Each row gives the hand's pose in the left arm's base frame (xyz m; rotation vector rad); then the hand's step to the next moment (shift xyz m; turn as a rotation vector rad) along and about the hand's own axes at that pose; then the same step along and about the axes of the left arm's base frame.
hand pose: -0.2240 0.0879 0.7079 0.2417 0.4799 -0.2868
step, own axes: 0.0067 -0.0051 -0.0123 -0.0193 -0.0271 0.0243
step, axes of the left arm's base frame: -0.0011 -0.0026 -0.0146 -0.0151 -0.0283 0.0259
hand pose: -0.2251 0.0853 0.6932 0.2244 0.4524 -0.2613
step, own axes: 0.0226 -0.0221 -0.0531 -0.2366 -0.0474 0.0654
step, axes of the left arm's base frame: -0.0082 -0.0110 -0.0603 -0.1931 -0.0155 0.1581
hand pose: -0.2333 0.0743 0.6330 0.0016 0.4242 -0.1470
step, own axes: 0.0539 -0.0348 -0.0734 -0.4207 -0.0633 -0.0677
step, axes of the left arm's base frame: 0.0135 -0.0397 -0.0880 -0.4158 -0.0008 0.1127
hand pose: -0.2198 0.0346 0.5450 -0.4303 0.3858 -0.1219
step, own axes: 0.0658 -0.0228 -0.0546 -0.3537 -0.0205 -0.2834
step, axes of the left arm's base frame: 0.0385 -0.0544 -0.0582 -0.4366 -0.0578 -0.1090
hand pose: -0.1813 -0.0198 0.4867 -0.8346 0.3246 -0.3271
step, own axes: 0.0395 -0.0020 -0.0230 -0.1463 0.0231 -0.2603
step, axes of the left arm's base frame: 0.0260 -0.0325 -0.0189 -0.2335 -0.0992 -0.1591
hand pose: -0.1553 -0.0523 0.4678 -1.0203 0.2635 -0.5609
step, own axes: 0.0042 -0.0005 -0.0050 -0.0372 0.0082 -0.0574
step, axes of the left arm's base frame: 0.0010 -0.0062 -0.0019 -0.0546 -0.0179 -0.0380
